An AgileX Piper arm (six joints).
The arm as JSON. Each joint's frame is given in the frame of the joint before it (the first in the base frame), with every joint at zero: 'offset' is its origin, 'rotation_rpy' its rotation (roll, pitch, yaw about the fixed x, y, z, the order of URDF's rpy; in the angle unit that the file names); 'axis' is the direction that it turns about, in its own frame. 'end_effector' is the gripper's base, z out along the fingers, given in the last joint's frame.
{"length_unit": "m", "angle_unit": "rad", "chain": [
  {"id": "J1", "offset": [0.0, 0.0, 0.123], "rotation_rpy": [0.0, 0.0, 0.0], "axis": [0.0, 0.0, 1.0]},
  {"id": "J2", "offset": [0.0, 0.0, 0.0], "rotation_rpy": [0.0, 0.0, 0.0], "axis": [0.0, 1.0, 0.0]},
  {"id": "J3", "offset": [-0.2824, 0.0, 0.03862], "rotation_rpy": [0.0, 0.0, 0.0], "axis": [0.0, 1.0, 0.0]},
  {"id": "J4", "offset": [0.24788, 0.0, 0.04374], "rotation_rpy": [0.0, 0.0, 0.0], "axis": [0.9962, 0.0, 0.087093]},
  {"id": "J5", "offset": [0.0, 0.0, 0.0], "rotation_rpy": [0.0, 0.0, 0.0], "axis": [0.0, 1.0, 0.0]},
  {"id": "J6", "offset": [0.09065, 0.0, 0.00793], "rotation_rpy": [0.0, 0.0, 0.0], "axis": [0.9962, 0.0, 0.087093]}
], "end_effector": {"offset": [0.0, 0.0, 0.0], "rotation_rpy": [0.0, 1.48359, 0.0]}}
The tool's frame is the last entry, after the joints.
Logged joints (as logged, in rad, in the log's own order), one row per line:
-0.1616 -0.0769 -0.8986 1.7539 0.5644 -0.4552
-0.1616 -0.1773 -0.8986 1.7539 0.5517 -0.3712
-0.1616 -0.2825 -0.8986 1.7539 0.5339 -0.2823
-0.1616 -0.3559 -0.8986 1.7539 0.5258 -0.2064
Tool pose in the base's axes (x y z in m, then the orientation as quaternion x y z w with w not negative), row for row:
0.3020 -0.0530 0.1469 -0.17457 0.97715 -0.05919 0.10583
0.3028 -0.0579 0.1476 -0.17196 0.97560 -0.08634 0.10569
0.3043 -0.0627 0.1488 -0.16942 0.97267 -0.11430 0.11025
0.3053 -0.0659 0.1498 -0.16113 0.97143 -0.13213 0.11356
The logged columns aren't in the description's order. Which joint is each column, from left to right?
Columns, left to right: J1, J4, J3, J2, J5, J6.
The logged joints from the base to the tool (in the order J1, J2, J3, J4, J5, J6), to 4 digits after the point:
-0.1616 1.7539 -0.8986 -0.0769 0.5644 -0.4552
-0.1616 1.7539 -0.8986 -0.1773 0.5517 -0.3712
-0.1616 1.7539 -0.8986 -0.2825 0.5339 -0.2823
-0.1616 1.7539 -0.8986 -0.3559 0.5258 -0.2064

